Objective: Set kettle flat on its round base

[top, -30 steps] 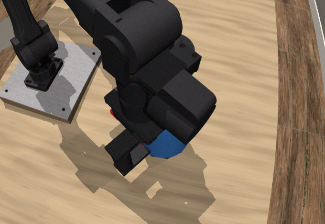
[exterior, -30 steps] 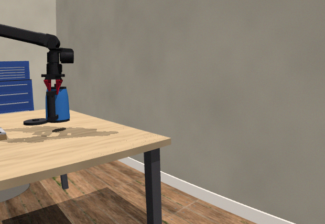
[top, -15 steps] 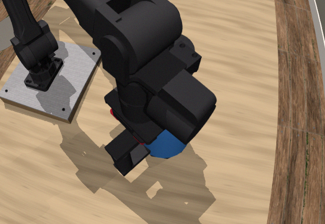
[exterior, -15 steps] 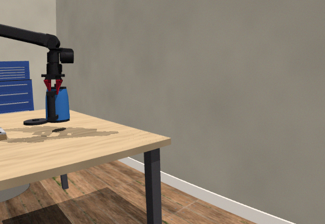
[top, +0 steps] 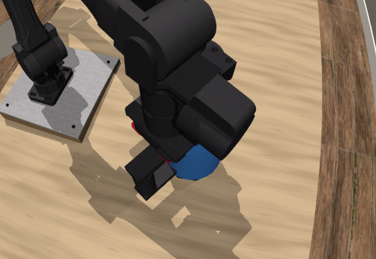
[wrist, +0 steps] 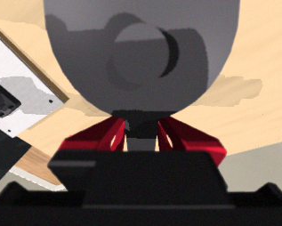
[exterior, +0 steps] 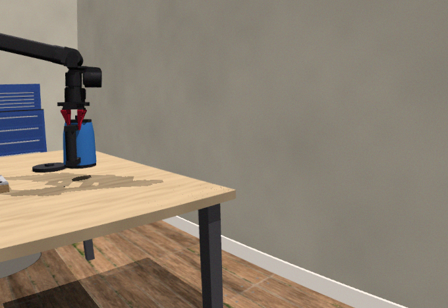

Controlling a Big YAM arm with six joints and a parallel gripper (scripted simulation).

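The blue kettle lies 5 cm below my hand, 3 cm to the left of it and 1 cm ahead of it. Also, from my hand: black round base: 35 cm to the left, 19 cm below, 3 cm behind.
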